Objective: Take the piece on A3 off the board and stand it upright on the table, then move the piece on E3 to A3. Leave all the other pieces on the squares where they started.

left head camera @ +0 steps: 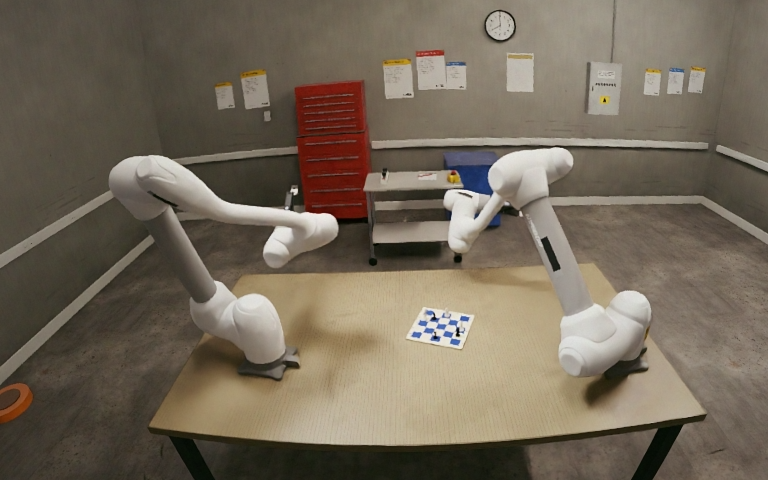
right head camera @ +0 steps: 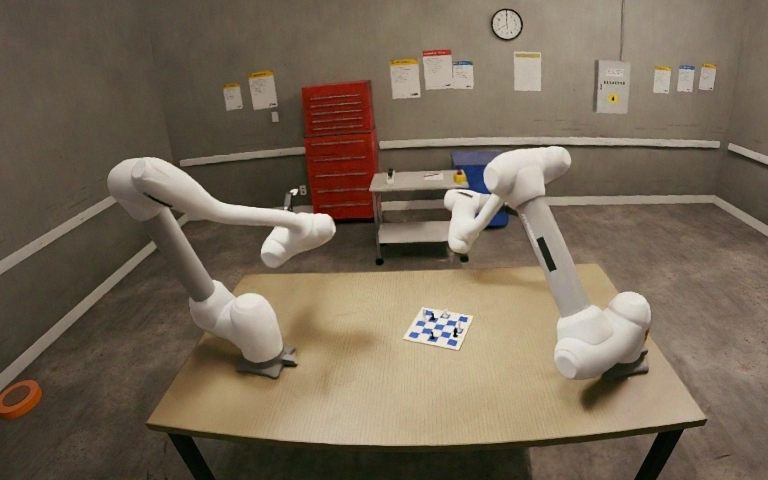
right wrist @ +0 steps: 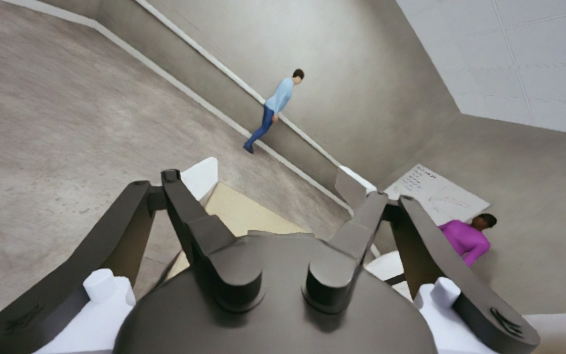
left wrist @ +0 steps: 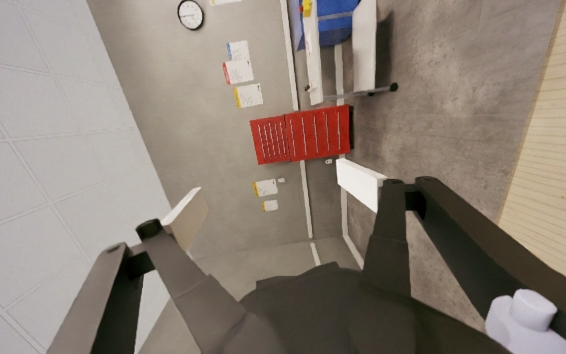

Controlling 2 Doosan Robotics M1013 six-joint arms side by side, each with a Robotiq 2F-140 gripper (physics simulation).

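Frame: origin at the left arm's base, x ahead, y left, z up, level; millimetres.
Seen in the pictures: left gripper, fingertip midpoint: (left head camera: 297,205) (right head camera: 297,205) (left wrist: 273,185); right gripper, fingertip midpoint: (right wrist: 278,173); left arm's base, link origin: (left head camera: 268,361) (right head camera: 266,360).
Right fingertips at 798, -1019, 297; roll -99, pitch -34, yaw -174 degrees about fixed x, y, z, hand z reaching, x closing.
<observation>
Offsets run from my right fingertips to a thing's middle, as dx, dy, dz. "*": to the spot under its first point. Level surfaces: height alone.
A small blue-and-white chessboard {* -571, +499, -291} (left head camera: 416,335) (right head camera: 412,334) lies on the table, right of its middle in both head views. Black pieces stand near its front edge {* -584, +429, -280} (left head camera: 434,336) (right head camera: 432,335), at its right side {* -560, +340, -274} (left head camera: 458,332) (right head camera: 455,332) and toward its back left (left head camera: 434,315) (right head camera: 432,316). Pale pieces stand at the back, back left and right side. Square labels are too small to read, so I cannot tell A3 or E3. My left gripper (left wrist: 273,185) is open and empty, raised away from the board. My right gripper (right wrist: 278,173) is open and empty, also raised; the arms mostly hide both in the head views.
The wooden table {dz -297} (left head camera: 373,396) (right head camera: 373,396) carries both arm bases. Behind it stand a red tool cabinet (left head camera: 334,169) (right head camera: 341,169) (left wrist: 320,134), a cart (left head camera: 410,182) (right head camera: 416,182) and a blue bin. Two people (right wrist: 280,97) (right wrist: 465,240) show by the walls in the right wrist view.
</observation>
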